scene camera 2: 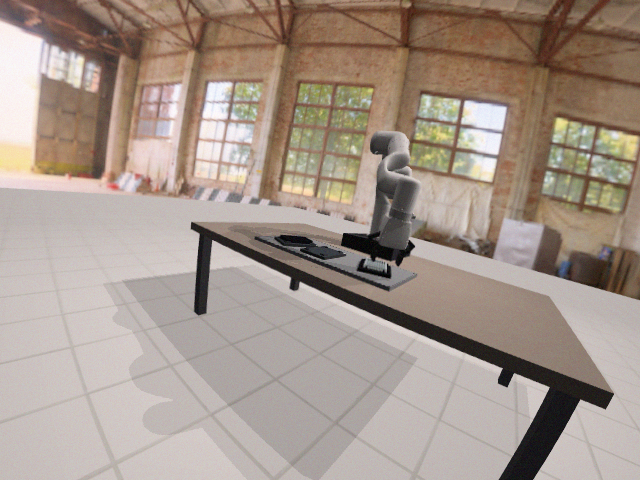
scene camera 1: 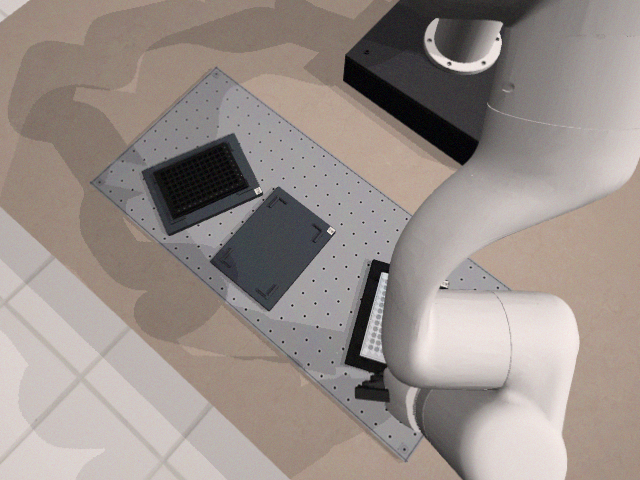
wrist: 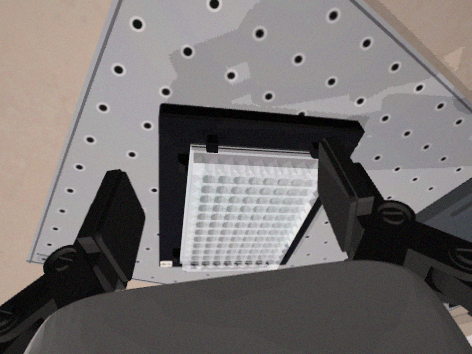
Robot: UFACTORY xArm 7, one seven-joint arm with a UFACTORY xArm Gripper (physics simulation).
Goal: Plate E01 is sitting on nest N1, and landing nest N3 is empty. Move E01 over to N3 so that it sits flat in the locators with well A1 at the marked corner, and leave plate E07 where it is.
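Observation:
A clear many-welled plate [scene camera 1: 374, 325] [scene camera 2: 376, 266] [wrist: 245, 215] sits on a black nest [scene camera 1: 363, 320] [wrist: 170, 200]; its far end lies inside the locators. My gripper [scene camera 2: 386, 258] [wrist: 225, 179] is open and empty, tilted above this plate. In the wrist view one finger is left of the nest and the other overlaps the plate's right edge. The arm hides part of the plate in scene camera 1. The empty landing nest [scene camera 1: 273, 248] [scene camera 2: 323, 252] has a white corner tag [scene camera 1: 330, 230]. A black plate [scene camera 1: 201, 178] [scene camera 2: 294, 239] sits on another nest [scene camera 1: 217, 206]. Plate names are not readable.
The nests stand on a grey perforated board [scene camera 1: 320, 186] [wrist: 205, 30] on a brown table [scene camera 2: 480, 304]. The black arm base [scene camera 1: 403, 87] is beyond the board's long edge. The white arm [scene camera 1: 465, 341] extends over the board's right end.

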